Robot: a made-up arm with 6 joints. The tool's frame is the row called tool. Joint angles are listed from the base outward.
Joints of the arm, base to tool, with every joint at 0 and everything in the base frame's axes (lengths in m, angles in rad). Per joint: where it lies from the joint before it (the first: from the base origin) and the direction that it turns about. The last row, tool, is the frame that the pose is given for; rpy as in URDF.
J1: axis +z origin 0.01 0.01 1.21
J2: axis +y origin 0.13 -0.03 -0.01
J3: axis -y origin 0 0.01 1.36
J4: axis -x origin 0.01 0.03 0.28
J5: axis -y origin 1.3 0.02 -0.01
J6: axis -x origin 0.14 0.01 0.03
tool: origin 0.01 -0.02 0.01 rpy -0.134 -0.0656 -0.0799
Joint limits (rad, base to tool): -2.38..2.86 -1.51..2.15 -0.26..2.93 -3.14..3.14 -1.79..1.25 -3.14..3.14
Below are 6 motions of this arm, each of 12 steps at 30 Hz.
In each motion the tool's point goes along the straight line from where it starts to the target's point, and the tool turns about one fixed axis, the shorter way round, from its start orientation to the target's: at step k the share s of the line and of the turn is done. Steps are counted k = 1, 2, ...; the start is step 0. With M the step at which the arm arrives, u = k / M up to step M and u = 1 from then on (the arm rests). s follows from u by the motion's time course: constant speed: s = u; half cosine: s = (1 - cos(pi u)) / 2; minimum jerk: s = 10 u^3 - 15 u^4 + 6 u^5.
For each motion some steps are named. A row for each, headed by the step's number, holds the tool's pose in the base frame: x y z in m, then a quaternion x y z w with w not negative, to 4 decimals.
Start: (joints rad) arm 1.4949 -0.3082 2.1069 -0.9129 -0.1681 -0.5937
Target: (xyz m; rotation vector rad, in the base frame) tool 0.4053 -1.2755 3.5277 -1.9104 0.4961 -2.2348
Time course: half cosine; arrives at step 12
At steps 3, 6, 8, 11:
3: -0.0515 -1.5066 3.2968 -0.6546 0.3115 -0.6781 0.1213
6: 0.1377 -1.4109 3.3925 -0.6502 0.2520 -0.7091 0.1045
8: 0.2715 -1.3432 3.4601 -0.6452 0.2092 -0.7290 0.0923
11: 0.3962 -1.2801 3.5231 -0.6392 0.1688 -0.7459 0.0808

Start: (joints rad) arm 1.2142 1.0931 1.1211 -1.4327 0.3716 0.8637
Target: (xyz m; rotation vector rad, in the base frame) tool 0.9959 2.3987 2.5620 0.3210 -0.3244 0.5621
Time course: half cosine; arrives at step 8
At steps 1, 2, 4, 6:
1: 1.0447 2.5619 2.1968 0.2251 0.0359 0.3588 0.9052
2: 1.0392 2.5435 2.2379 0.2179 0.0138 0.3502 0.9109
4: 1.0213 2.4835 2.3722 0.1936 -0.0579 0.3206 0.9254
6: 1.0033 2.4235 2.5064 0.1680 -0.1293 0.2887 0.9336

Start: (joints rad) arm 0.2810 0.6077 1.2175 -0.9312 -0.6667 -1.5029
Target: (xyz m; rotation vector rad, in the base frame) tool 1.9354 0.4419 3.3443 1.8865 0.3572 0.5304
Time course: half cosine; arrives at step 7
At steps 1, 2, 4, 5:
1: 1.8567 0.6327 3.3342 0.8016 0.3197 0.2141 0.4576
2: 1.8682 0.6048 3.3357 0.8024 0.2956 0.2159 0.4713
4: 1.9032 0.5199 3.3402 0.8011 0.2207 0.2206 0.5107
5: 1.9198 0.4797 3.3423 0.7985 0.1846 0.2222 0.5281

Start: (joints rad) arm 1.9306 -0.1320 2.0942 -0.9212 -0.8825 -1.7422
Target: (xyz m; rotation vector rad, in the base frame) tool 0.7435 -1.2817 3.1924 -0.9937 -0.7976 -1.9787
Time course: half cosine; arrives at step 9
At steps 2, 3, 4, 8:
2: 0.3350 -1.0782 3.4904 -0.3552 -0.3933 -0.8012 0.2780
3: 0.3965 -1.1089 3.4455 -0.3609 -0.3816 -0.7984 0.2943
4: 0.4720 -1.1465 3.3904 -0.3676 -0.3671 -0.7946 0.3142
8: 0.7296 -1.2748 3.2026 -0.3888 -0.3158 -0.7774 0.3804

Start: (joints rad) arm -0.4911 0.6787 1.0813 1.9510 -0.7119 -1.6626
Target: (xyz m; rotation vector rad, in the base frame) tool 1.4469 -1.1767 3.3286 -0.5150 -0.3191 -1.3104
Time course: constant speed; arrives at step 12
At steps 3, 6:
3: 1.7802 -1.1195 3.1513 -0.1988 -0.2100 -0.6068 0.7404
6: 1.6691 -1.1385 3.2104 -0.2112 -0.1888 -0.6049 0.7442

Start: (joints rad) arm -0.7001 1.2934 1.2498 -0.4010 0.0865 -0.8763
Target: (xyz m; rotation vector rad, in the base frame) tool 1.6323 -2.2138 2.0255 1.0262 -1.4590 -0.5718
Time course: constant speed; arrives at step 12
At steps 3, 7, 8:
3: 2.0879 -1.9455 1.8671 0.4948 -0.3203 -0.3234 0.7403
7: 1.8854 -2.0648 1.9375 0.4784 -0.4642 -0.2935 0.6852
8: 1.8348 -2.0946 1.9551 0.4724 -0.4985 -0.2848 0.6687

